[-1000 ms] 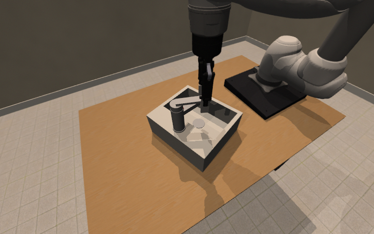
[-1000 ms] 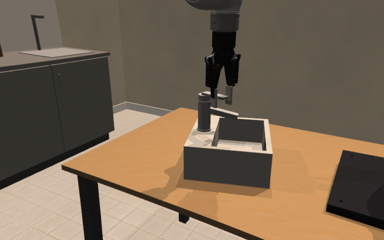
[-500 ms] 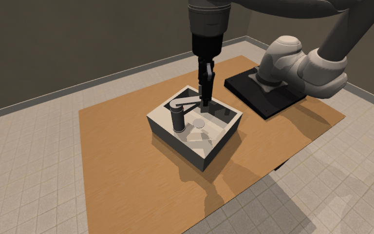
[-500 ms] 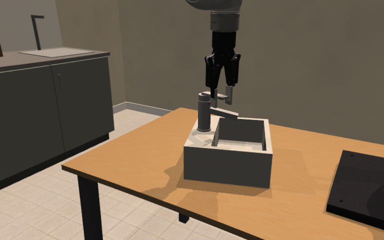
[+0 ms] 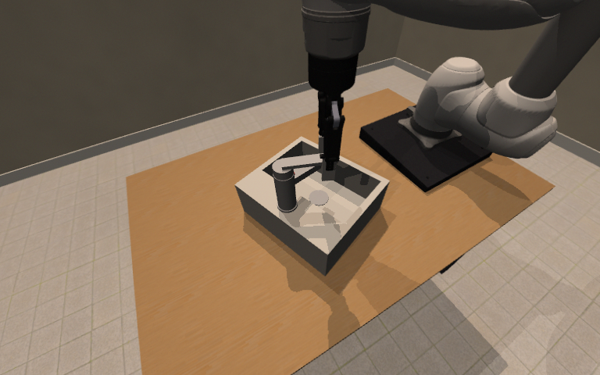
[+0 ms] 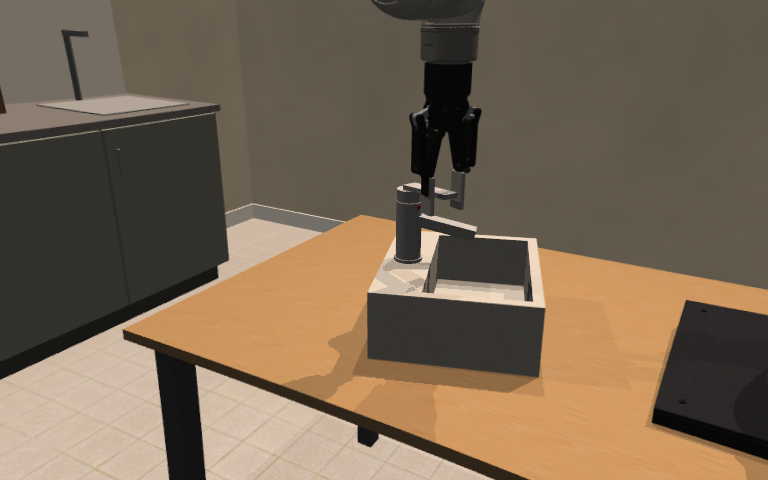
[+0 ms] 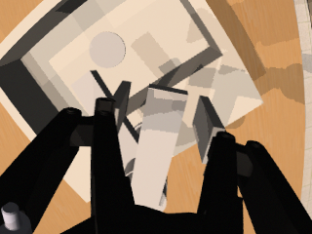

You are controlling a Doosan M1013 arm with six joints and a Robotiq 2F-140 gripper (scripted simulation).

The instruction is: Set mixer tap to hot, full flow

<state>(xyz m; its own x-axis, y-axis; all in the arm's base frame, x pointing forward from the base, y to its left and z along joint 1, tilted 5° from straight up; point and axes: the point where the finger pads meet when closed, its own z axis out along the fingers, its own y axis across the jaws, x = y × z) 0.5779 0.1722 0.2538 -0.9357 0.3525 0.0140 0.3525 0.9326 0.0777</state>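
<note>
Right now the flat lever is 3 cm ahead of my hand and 1 cm to the right of it. The rest, counted from my hand: grey mixer tap (6 cm ahead, 5 cm below, 3 cm to the right); square sink basin (24 cm below, 8 cm to the right, 2 cm behind).
</note>
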